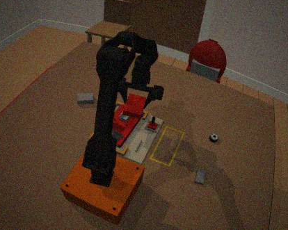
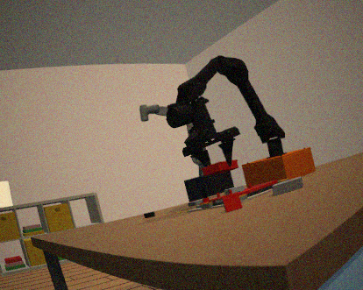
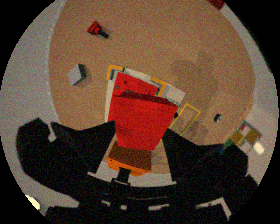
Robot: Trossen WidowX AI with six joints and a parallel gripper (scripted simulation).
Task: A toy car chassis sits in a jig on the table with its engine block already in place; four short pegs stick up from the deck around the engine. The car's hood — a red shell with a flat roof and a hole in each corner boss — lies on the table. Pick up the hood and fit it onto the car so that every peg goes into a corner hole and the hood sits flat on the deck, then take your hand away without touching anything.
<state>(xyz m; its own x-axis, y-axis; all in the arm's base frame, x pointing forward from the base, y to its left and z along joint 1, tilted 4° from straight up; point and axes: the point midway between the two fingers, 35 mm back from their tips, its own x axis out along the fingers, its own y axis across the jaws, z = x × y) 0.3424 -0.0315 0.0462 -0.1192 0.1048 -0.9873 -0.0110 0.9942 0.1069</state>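
My gripper tip is 8 cm above the grey engine block, 4 cm to the right of it and 1 cm short of it. Also, from my gripper tip: small black-and-white ring: 36 cm to the right, 10 cm below, 1 cm ahead; then red hood: 1 cm above.
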